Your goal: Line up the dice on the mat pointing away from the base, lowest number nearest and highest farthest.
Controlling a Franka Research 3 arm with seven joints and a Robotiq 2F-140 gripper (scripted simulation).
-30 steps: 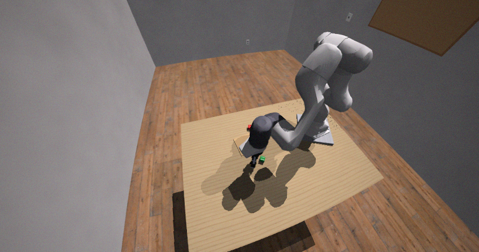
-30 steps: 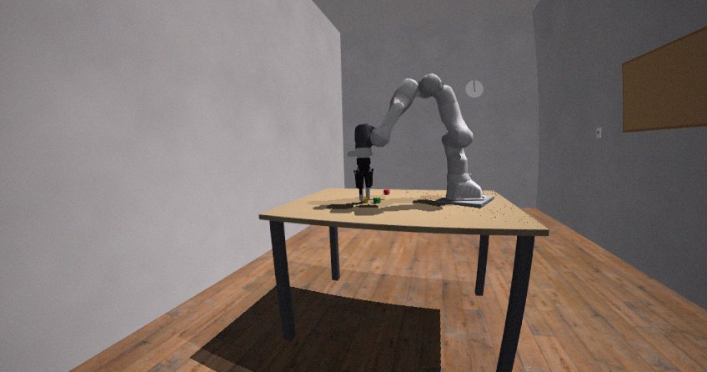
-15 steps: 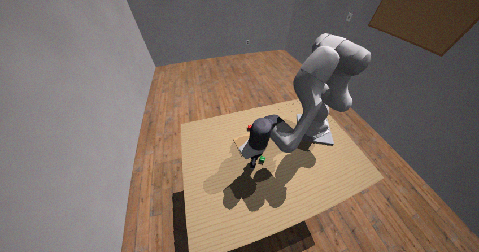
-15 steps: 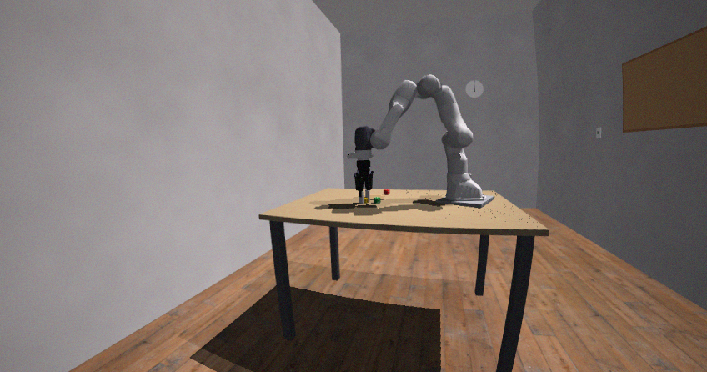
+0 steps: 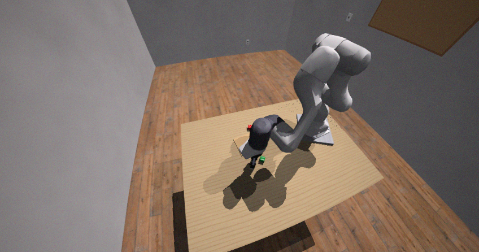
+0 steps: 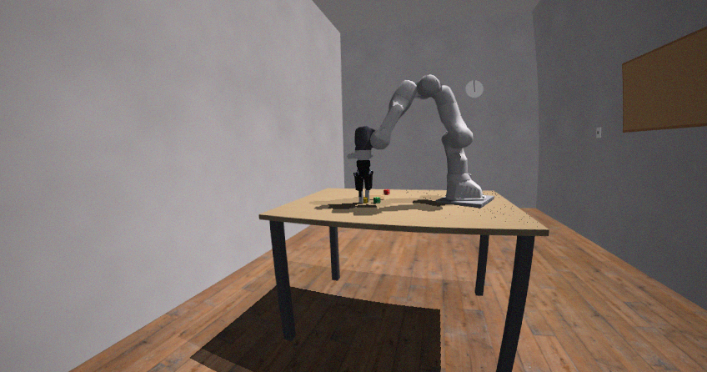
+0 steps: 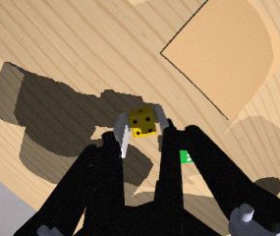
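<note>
The yellow die lies 2 cm below my hand. From my hand the other things lie so: green die 7 cm behind, 2 cm to the right, 2 cm below; red die 5 cm behind, 28 cm to the right, 2 cm below; tan mat 15 cm to the right, 3 cm below.
</note>
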